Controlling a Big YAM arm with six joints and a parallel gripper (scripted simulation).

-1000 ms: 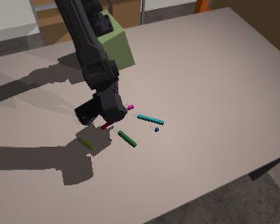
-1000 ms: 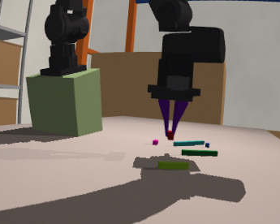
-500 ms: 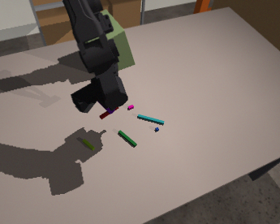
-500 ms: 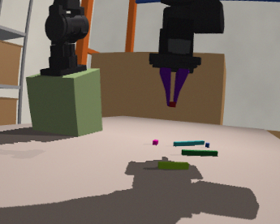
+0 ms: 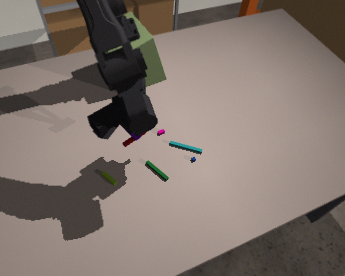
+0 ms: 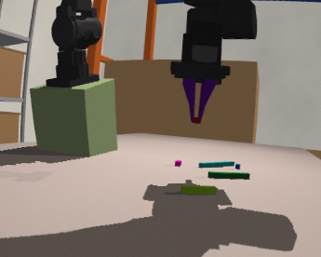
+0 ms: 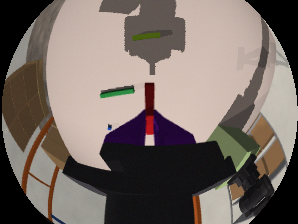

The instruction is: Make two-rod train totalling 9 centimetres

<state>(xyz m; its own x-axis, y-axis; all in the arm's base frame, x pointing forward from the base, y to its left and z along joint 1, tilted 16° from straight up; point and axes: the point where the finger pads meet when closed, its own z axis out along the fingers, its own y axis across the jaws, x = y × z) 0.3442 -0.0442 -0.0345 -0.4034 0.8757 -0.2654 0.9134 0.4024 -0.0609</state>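
The magenta rod is 70 mm behind my hand, 90 mm to the left of it and 100 mm below it. Also, from my hand: red rod (10 mm to the right); lime rod (50 mm ahead, 90 mm to the right, 100 mm below); green rod (60 mm ahead, 40 mm to the left, 100 mm below).
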